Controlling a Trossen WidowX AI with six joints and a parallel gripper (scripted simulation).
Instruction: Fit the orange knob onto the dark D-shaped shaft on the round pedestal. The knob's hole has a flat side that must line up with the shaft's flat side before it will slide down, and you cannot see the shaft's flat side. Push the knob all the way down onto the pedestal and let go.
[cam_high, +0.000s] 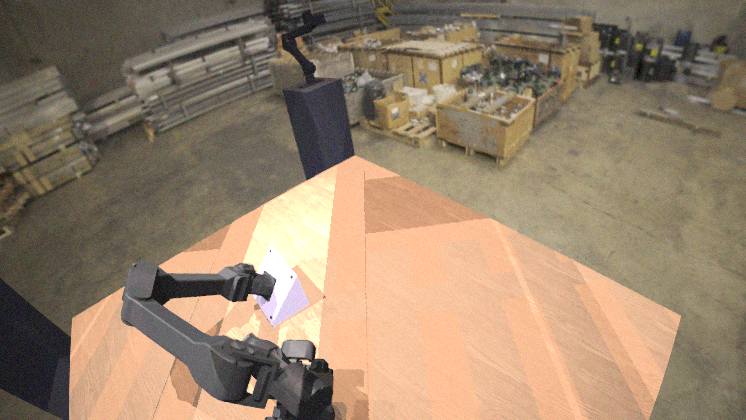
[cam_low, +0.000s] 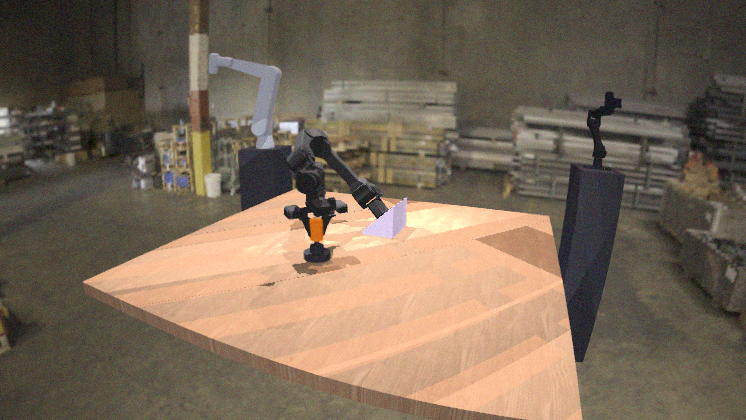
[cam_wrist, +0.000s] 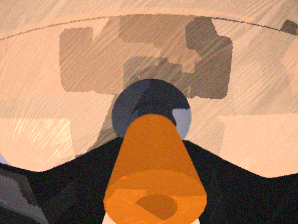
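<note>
Now: the shaft 4 cm below my gripper tip. Also, from my gripper tip: orange knob (2 cm above).
</note>
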